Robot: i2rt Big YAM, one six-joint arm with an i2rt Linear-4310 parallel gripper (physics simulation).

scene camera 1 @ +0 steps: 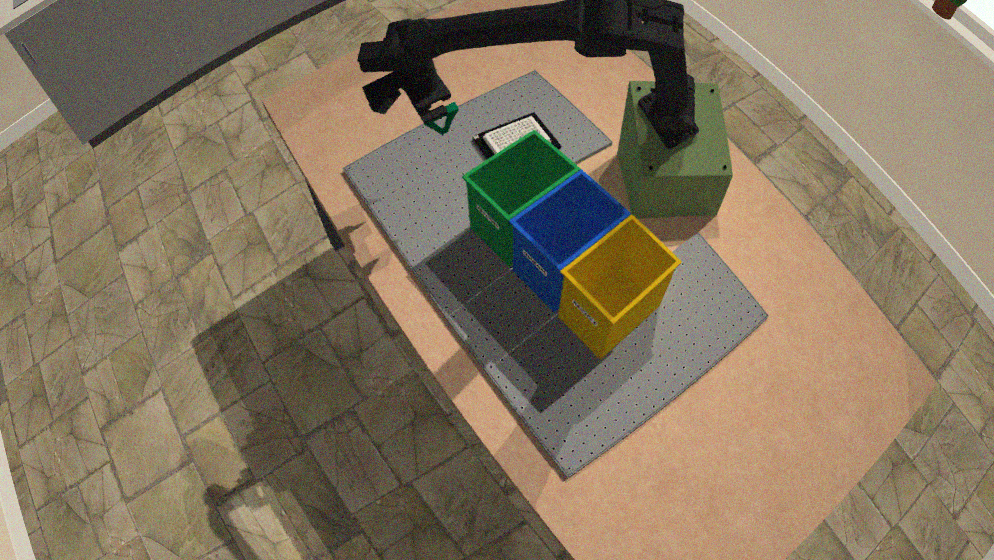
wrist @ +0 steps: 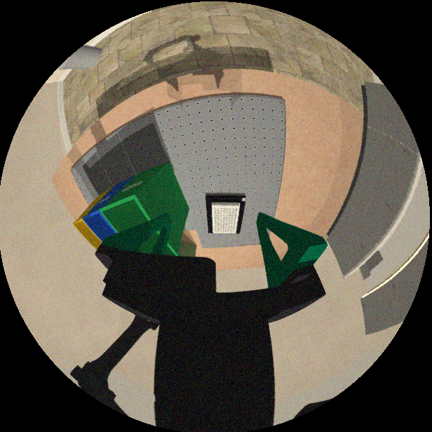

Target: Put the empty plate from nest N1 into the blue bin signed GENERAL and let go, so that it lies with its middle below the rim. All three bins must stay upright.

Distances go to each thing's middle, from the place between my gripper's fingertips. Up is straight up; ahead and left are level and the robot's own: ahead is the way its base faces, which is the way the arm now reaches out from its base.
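The green bin (scene camera 1: pixel 504 185) is 17 cm to the left of my hand, 10 cm behind it and 14 cm below it. Then there's the blue bin (scene camera 1: pixel 548 235), which is 30 cm to the left of my hand, 12 cm behind it and 14 cm below it. The white plate (scene camera 1: pixel 497 140) is 3 cm to the right of my hand, 20 cm behind it and 21 cm below it, and the yellow bin (scene camera 1: pixel 611 288) is 43 cm to the left of my hand, 15 cm behind it and 14 cm below it.
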